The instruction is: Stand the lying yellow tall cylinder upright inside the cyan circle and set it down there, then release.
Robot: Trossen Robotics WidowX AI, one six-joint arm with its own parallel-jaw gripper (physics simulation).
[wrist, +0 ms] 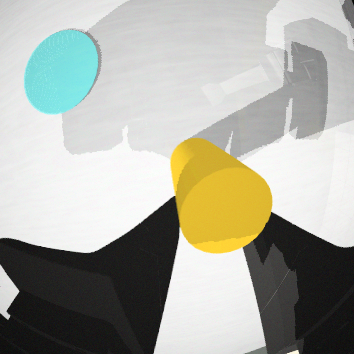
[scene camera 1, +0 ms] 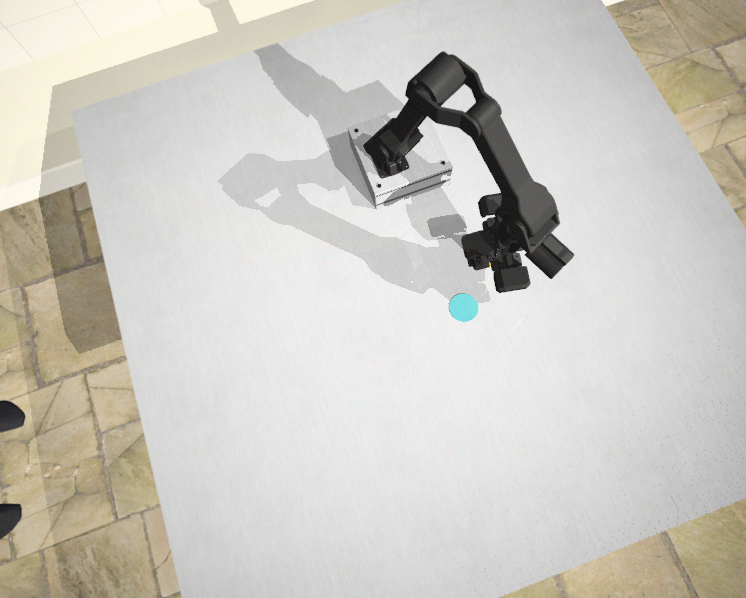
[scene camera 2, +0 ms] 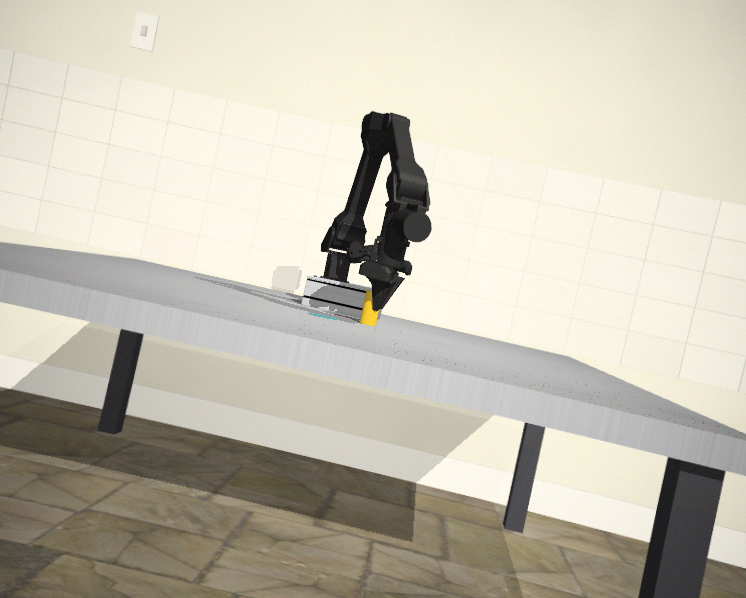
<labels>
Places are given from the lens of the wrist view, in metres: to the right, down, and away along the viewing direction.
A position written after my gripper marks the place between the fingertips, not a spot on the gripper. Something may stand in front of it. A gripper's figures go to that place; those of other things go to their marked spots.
my gripper [wrist: 208, 204]: 0.02, 0.01, 0.09
yellow tall cylinder [wrist: 222, 204]: 0.01, 0.01, 0.06
cyan circle [wrist: 61, 69]: -0.07, -0.07, 0.09
The marked spots on the cyan circle and the yellow tall cylinder are 0.12 m apart.
</labels>
